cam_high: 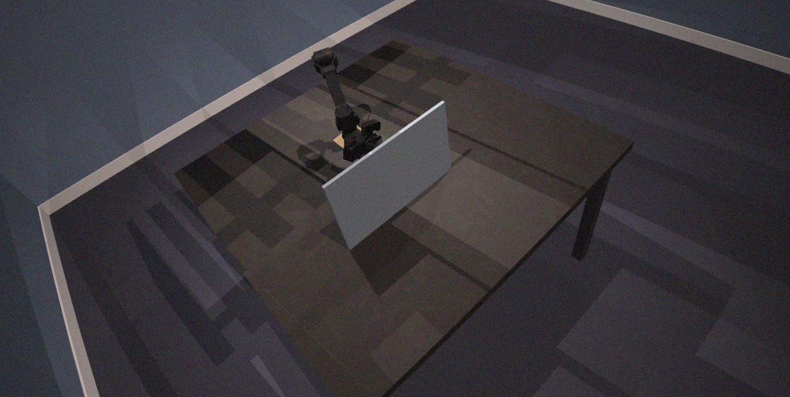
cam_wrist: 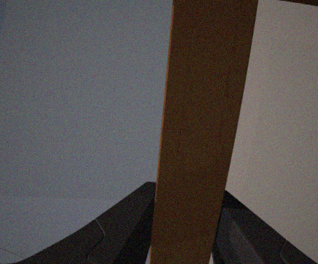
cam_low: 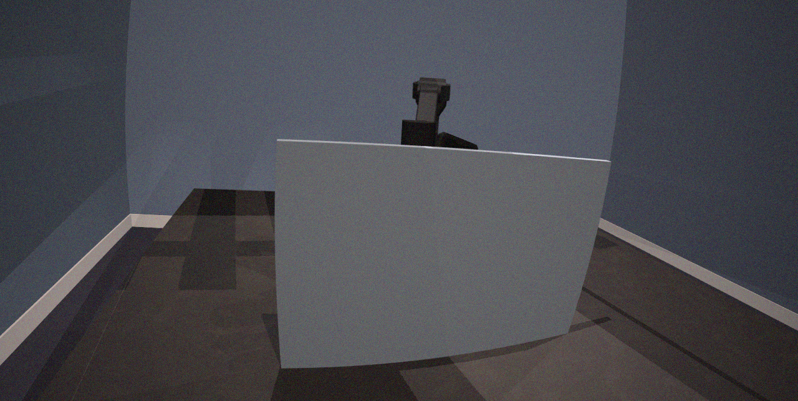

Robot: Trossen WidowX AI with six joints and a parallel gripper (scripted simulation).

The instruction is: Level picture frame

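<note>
My gripper tip is 10 mm short of the wooden picture frame, 20 mm to the left of it and 50 mm above it. From my gripper tip the other things lie so: grey wall panel: 20 mm ahead, 10 mm to the left, 60 mm below.
</note>
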